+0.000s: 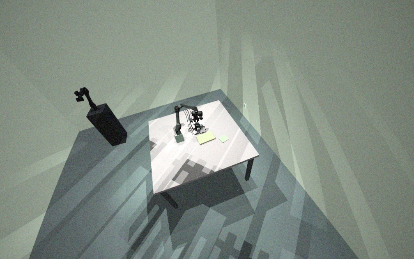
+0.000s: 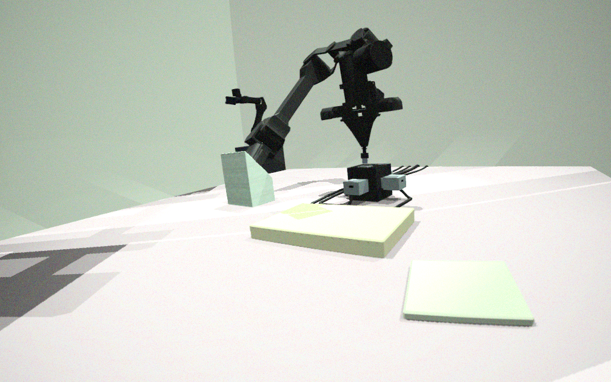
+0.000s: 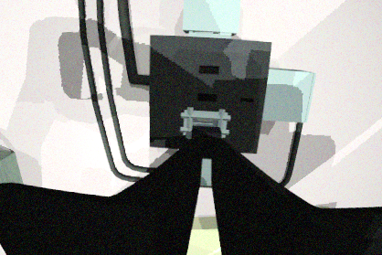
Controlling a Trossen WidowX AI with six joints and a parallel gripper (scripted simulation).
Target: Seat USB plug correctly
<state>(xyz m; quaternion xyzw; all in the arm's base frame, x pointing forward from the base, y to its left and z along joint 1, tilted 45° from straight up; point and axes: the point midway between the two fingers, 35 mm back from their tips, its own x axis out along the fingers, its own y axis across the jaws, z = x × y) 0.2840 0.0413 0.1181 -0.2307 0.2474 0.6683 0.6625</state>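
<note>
The USB plug lies 2 cm below my gripper tip. Also, from my gripper tip: yellow-green slab: 6 cm ahead, 22 cm to the right, 11 cm below; thin green slab: 28 cm ahead, 32 cm to the right, 12 cm below; metal-rimmed socket: 5 cm below.
</note>
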